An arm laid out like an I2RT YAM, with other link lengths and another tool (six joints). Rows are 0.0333 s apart.
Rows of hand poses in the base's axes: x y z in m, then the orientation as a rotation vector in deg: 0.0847, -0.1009, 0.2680, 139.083, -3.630, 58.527; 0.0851, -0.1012, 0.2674, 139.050, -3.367, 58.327; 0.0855, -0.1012, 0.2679, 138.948, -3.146, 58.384; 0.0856, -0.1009, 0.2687, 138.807, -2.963, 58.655; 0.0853, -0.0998, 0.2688, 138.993, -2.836, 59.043; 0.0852, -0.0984, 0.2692, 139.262, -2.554, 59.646; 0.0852, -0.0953, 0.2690, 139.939, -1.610, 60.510; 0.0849, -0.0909, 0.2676, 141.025, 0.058, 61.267; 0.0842, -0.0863, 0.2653, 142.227, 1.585, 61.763; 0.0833, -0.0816, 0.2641, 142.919, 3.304, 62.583; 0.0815, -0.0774, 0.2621, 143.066, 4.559, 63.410; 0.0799, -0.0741, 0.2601, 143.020, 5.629, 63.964; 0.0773, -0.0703, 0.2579, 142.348, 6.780, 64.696; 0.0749, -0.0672, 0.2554, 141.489, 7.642, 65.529; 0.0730, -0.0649, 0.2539, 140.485, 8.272, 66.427; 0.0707, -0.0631, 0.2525, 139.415, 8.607, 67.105; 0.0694, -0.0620, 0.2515, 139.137, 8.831, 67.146; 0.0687, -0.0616, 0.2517, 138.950, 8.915, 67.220; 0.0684, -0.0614, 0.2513, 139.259, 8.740, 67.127; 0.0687, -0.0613, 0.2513, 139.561, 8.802, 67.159
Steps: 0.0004, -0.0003, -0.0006, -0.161, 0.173, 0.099; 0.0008, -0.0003, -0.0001, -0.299, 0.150, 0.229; 0.0009, 0.0000, 0.0007, -0.402, -0.033, 0.387; 0.0006, 0.0011, 0.0008, -0.168, -0.219, 0.646; 0.0005, 0.0025, 0.0012, 0.154, -0.496, 1.096; 0.0005, 0.0056, 0.0010, 0.721, -0.717, 2.178; 0.0002, 0.0100, -0.0004, 1.427, -0.629, 3.814; -0.0005, 0.0146, -0.0027, 2.217, -0.369, 5.308; -0.0014, 0.0193, -0.0039, 2.619, -0.416, 6.868; -0.0032, 0.0235, -0.0059, 2.676, -0.689, 7.972; -0.0048, 0.0268, -0.0079, 2.539, -0.867, 8.820; -0.0074, 0.0306, -0.0101, 1.891, -1.305, 9.602; -0.0098, 0.0337, -0.0126, 1.187, -1.910, 10.181; -0.0117, 0.0360, -0.0141, 0.438, -2.640, 10.593; -0.0140, 0.0378, -0.0155, -0.365, -3.302, 10.733; -0.0153, 0.0389, -0.0165, -0.647, -3.362, 10.820; -0.0160, 0.0393, -0.0163, -0.806, -3.445, 10.849; -0.0163, 0.0395, -0.0167, -0.525, -3.334, 10.787; -0.0160, 0.0396, -0.0167, -0.264, -3.263, 10.918
